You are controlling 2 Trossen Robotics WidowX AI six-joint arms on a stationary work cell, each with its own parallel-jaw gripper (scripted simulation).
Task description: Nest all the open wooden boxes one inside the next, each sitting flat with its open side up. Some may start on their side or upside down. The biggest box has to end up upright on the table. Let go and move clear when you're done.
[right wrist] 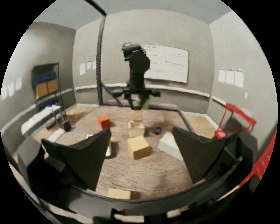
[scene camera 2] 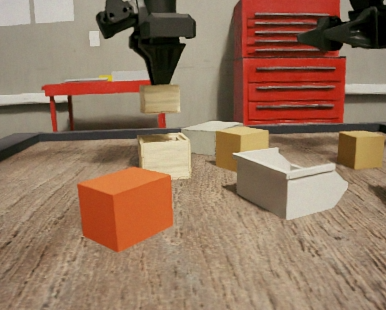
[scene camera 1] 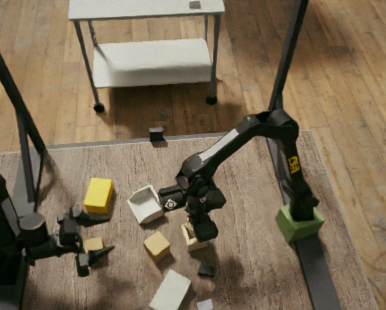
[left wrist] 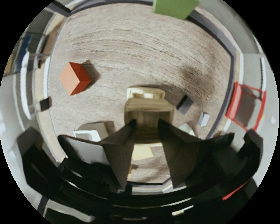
Labels:
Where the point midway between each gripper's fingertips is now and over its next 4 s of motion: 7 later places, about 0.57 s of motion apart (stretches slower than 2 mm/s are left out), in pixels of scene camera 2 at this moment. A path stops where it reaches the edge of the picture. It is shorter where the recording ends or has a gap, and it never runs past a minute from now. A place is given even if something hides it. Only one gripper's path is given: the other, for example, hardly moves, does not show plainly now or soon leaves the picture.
My left gripper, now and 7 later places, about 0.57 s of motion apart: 159,95; 160,107; 162,119; 161,123; 162,130; 162,144; 163,152; 163,152

